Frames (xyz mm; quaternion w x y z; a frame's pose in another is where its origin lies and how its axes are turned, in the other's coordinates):
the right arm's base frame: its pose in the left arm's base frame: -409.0 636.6 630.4 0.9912 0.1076 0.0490 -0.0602
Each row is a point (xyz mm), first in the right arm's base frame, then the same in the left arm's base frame.
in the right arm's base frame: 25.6 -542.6 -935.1
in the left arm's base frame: -532.9 312.7 -393.9
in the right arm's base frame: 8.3 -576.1 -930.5
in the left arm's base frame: -553.9 281.1 -394.5
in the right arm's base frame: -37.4 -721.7 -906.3
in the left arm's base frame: -616.0 139.6 -396.1
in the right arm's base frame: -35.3 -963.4 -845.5
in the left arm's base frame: -640.2 -108.3 -387.4
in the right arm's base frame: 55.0 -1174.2 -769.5
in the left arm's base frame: -571.9 -339.2 -367.2
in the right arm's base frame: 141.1 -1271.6 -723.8
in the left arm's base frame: -495.7 -453.0 -352.4
